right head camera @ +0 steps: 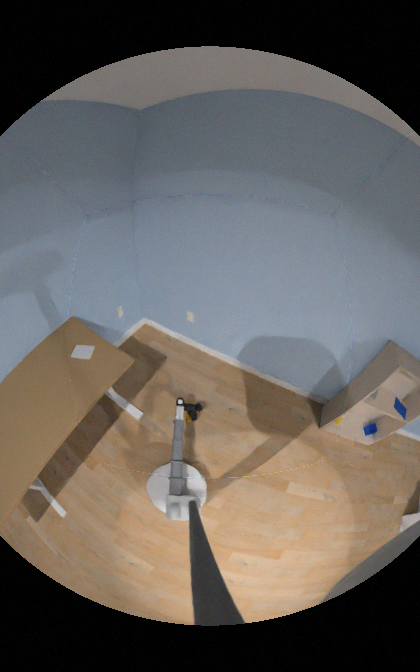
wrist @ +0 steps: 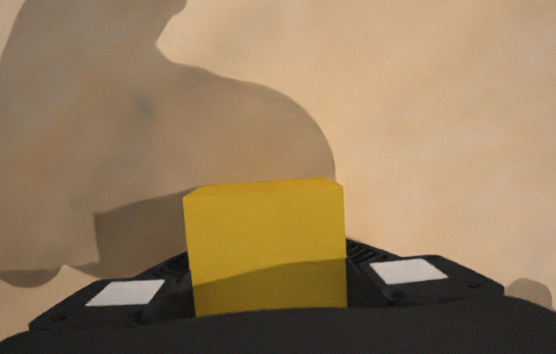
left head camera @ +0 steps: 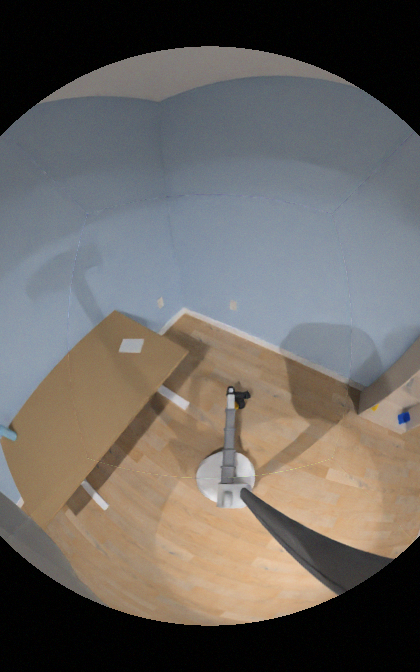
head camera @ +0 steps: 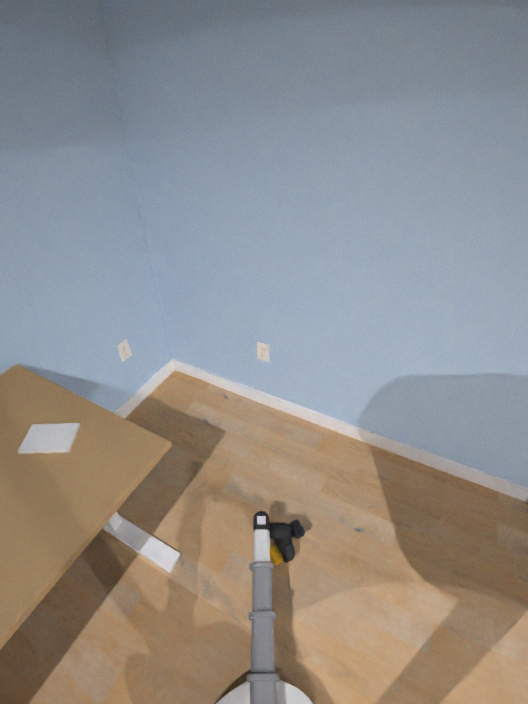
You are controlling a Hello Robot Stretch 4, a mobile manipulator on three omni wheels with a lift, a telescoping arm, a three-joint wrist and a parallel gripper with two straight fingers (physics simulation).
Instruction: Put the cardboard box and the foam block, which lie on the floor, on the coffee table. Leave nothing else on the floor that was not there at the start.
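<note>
A yellow block, which looks like the foam block, stands upright in the wrist view. My gripper is shut on it, with a finger against each side. Whether the block touches the floor is hard to tell. In the head view the gripper is low over the floor, right of the arm's end, and partly hides the block. The brown coffee table stands to the left, with a flat white piece on it. I cannot make out the cardboard box on the floor.
White table legs stick out from under the coffee table. A light blue object is at the table's far left edge. A shelf unit with blue and yellow items stands at the right by the wall. Walls meet in a corner ahead.
</note>
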